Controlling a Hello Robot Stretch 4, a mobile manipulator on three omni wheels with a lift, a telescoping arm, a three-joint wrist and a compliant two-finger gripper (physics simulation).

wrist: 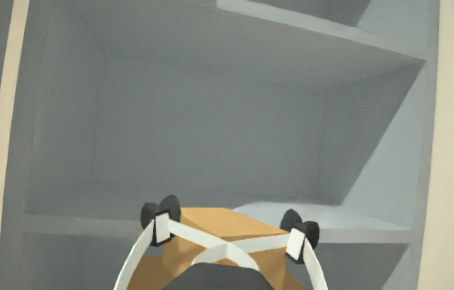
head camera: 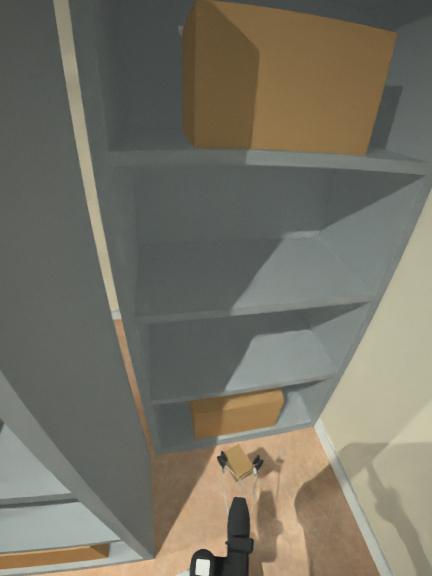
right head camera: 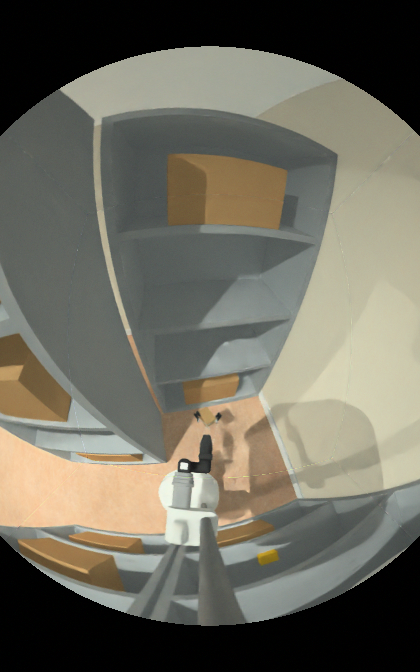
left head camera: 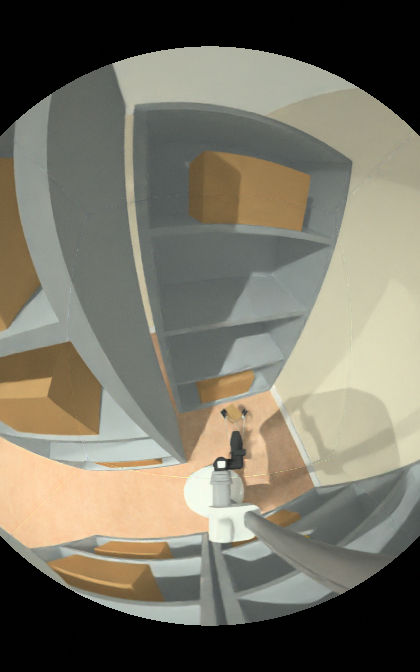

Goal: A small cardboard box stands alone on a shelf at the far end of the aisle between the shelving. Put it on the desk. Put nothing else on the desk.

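Frame: origin at the robot's base, x back, y down, z right, level; centimetres.
Where they show: gripper, fingertip midpoint: (wrist: 228, 219) (head camera: 240, 453).
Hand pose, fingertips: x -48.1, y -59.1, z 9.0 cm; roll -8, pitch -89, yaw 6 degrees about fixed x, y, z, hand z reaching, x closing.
After its pixels a point has its place.
The small cardboard box (head camera: 238, 461) {x -45.2, y -59.7, z 8.5 cm} (left head camera: 233, 413) (right head camera: 206, 416) (wrist: 225, 222) {x -44.5, y -59.7, z 8.8 cm} is between the fingertips of my gripper (head camera: 240, 462) (left head camera: 234, 413) (right head camera: 207, 416) (wrist: 228, 219) {x -48.1, y -59.1, z 9.0 cm}, which is shut on it. The box is turned at an angle between the two black finger pads and is held in the air over the floor, in front of the shelf unit (head camera: 270, 310) {x -79.9, y -93.8, z 15.2 cm} (left head camera: 235, 325) (right head camera: 215, 326) (wrist: 125, 228) {x -73.3, y -49.1, z -9.5 cm}. The gripper's white bands cover part of the box in the wrist view. The desk does not show in these views.
A large carton (head camera: 310, 90) {x -82.0, y -155.2, z 15.4 cm} (left head camera: 270, 195) (right head camera: 240, 192) stands on an upper shelf and another carton (head camera: 237, 412) {x -80.7, y -27.2, z 10.6 cm} (left head camera: 226, 386) (right head camera: 212, 389) on the lowest one. A grey shelving side panel (head camera: 75, 300) {x -45.5, y -121.2, z -26.5 cm} is close on the left, a beige wall (head camera: 390, 360) {x -77.1, y -76.0, z 63.6 cm} on the right. More shelving is behind, with a yellow block (right head camera: 268, 557).
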